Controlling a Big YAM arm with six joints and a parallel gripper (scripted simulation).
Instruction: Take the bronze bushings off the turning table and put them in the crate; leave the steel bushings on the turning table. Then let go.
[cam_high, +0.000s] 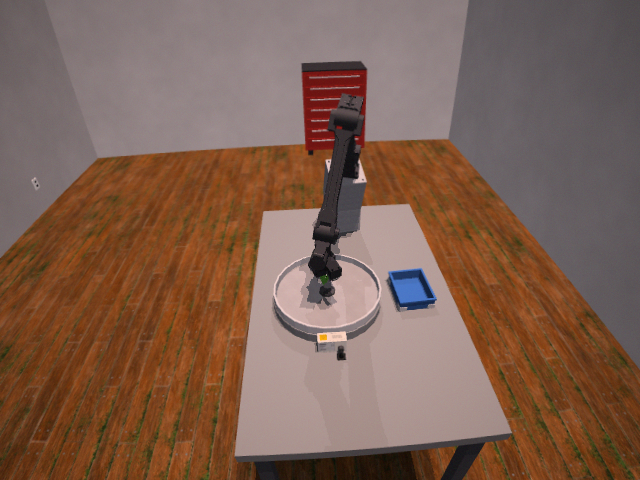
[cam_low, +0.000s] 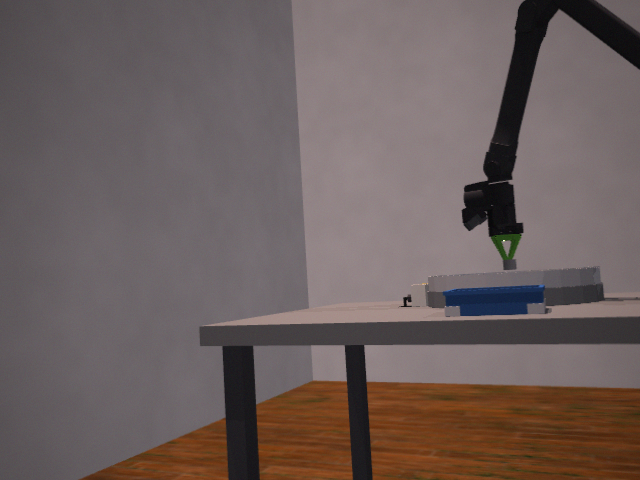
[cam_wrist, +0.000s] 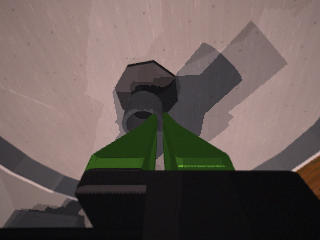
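The turning table lies 10 mm behind my hand, 10 mm to the left of it and 60 mm below it. From my hand the other things lie so: blue crate (80 mm behind, 350 mm to the left, 90 mm below).
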